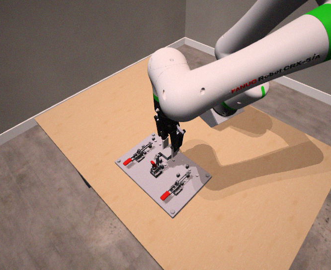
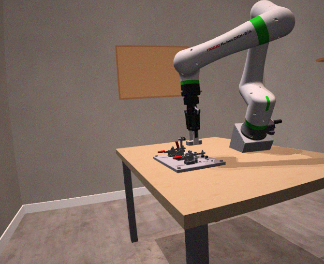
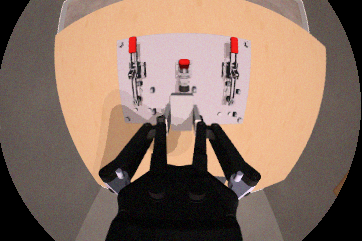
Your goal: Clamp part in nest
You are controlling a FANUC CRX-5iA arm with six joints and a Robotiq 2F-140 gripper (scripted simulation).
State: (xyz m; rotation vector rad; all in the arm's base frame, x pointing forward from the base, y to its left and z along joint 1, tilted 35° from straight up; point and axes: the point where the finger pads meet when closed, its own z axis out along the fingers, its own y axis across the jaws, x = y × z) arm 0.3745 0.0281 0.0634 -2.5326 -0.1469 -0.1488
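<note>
Right now the grey part is 3 cm below my hand. Round my hand: grey fixture plate 5 cm ahead, 11 cm below; then clamp 6 cm ahead, 12 cm to the left, 7 cm below.
</note>
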